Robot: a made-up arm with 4 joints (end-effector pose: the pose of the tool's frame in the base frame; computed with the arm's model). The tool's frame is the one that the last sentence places.
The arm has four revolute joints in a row. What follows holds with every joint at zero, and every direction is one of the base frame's.
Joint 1 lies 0.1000 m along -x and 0.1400 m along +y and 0.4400 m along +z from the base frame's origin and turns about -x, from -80.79 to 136.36 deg.
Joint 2 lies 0.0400 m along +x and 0.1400 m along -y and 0.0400 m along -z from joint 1 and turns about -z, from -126.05 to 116.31 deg.
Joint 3 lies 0.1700 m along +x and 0.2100 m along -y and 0.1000 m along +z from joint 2 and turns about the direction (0.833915, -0.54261, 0.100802), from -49.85 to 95.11 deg.
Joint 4 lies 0.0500 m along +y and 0.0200 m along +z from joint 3 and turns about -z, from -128.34 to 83.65 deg.
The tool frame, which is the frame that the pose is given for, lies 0.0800 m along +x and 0.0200 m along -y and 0.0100 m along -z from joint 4; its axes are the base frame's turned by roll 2.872, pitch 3.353 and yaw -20.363 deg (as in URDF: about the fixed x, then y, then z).
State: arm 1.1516 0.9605 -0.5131 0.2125
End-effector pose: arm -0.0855 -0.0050 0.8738 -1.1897 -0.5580 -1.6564
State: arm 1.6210 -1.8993 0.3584 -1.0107
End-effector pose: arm -0.0265 0.2466 0.3311 -0.2217 1.9074 1.6683
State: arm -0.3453 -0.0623 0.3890 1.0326
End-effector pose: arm 0.1480 -0.2284 0.3769 0.7873 0.3008 -1.2531
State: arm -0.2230 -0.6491 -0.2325 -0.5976
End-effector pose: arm 0.2192 0.0362 0.4627 0.0082 0.0669 0.8640
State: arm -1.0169 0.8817 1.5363 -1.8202
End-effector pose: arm -0.1365 -0.1700 0.2499 0.5365 -1.6074 -0.1534
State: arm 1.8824 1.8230 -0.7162 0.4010
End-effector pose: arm -0.3278 0.2792 0.7244 -0.7706 -1.7590 -2.4098
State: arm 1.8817 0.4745 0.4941 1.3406
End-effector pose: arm -0.0204 0.3261 0.8364 -0.5141 -1.6370 -1.1967
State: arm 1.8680 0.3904 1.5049 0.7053
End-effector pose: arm 0.0415 0.3430 0.8395 -0.1183 -0.8740 -0.2452
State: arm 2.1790 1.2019 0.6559 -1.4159
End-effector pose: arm -0.0975 0.4533 0.6418 -2.1406 -0.3992 0.6105
